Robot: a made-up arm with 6 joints. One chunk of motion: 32 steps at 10 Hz.
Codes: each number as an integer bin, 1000 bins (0 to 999) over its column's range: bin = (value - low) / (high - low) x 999, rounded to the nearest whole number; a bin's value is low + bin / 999 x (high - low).
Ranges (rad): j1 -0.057..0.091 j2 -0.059..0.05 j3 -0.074..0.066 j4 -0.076..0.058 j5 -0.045..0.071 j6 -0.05..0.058
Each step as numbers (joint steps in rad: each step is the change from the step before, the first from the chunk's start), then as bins.
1 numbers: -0.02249 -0.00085 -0.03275 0.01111 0.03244 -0.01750
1 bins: 233 533 294 649 667 301
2 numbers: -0.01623 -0.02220 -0.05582 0.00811 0.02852 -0.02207
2 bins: 275 337 130 627 633 258
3 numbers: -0.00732 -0.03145 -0.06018 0.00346 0.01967 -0.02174
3 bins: 335 252 99 592 557 261
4 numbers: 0.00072 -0.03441 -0.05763 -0.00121 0.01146 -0.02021
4 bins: 390 225 117 558 486 276
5 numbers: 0.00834 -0.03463 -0.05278 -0.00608 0.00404 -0.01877
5 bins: 441 223 151 521 422 289
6 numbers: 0.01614 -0.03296 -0.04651 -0.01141 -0.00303 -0.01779
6 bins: 494 239 196 482 361 298
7 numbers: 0.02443 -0.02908 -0.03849 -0.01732 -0.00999 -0.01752
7 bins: 550 274 253 437 302 300
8 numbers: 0.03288 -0.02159 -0.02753 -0.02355 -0.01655 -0.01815
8 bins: 607 343 332 391 245 295
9 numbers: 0.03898 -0.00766 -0.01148 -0.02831 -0.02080 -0.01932
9 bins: 648 471 446 356 208 284
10 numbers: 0.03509 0.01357 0.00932 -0.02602 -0.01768 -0.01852
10 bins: 622 665 595 373 235 291
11 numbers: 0.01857 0.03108 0.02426 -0.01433 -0.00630 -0.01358
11 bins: 510 826 701 460 333 337
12 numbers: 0.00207 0.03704 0.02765 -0.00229 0.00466 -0.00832
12 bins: 399 880 725 550 428 386
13 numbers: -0.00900 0.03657 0.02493 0.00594 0.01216 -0.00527
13 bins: 324 876 706 611 492 414
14 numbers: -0.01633 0.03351 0.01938 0.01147 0.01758 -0.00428
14 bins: 275 848 666 652 539 423
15 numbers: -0.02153 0.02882 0.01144 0.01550 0.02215 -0.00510
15 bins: 239 805 610 682 578 415
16 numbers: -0.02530 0.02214 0.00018 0.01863 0.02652 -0.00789
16 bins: 214 744 529 705 616 390
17 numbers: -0.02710 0.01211 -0.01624 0.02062 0.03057 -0.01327
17 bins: 202 652 412 720 651 340
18 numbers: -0.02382 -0.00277 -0.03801 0.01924 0.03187 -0.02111
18 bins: 224 515 257 710 662 267
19 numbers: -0.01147 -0.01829 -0.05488 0.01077 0.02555 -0.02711
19 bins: 307 373 136 647 608 212
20 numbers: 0.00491 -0.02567 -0.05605 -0.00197 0.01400 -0.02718
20 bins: 418 305 128 552 508 211
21 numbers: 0.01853 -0.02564 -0.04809 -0.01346 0.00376 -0.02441
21 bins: 510 306 185 466 420 237
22 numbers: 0.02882 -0.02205 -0.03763 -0.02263 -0.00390 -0.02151
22 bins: 579 339 260 398 354 264
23 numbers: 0.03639 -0.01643 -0.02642 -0.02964 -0.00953 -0.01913
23 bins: 630 390 340 346 305 286
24 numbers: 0.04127 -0.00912 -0.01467 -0.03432 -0.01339 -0.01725
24 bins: 663 457 423 311 272 303
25 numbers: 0.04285 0.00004 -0.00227 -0.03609 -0.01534 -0.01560
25 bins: 674 541 512 298 255 318
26 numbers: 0.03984 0.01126 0.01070 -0.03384 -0.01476 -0.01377
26 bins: 654 644 604 314 260 335
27 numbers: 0.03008 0.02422 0.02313 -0.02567 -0.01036 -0.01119
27 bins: 588 763 693 375 298 359
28 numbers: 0.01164 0.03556 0.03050 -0.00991 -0.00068 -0.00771
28 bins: 463 867 746 493 382 391
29 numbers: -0.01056 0.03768 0.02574 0.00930 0.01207 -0.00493
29 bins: 313 886 712 636 491 417
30 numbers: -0.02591 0.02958 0.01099 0.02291 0.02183 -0.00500
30 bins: 210 812 606 737 576 416
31 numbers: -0.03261 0.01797 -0.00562 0.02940 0.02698 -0.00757
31 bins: 165 705 488 786 620 392
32 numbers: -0.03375 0.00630 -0.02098 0.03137 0.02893 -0.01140
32 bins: 157 598 378 800 637 357
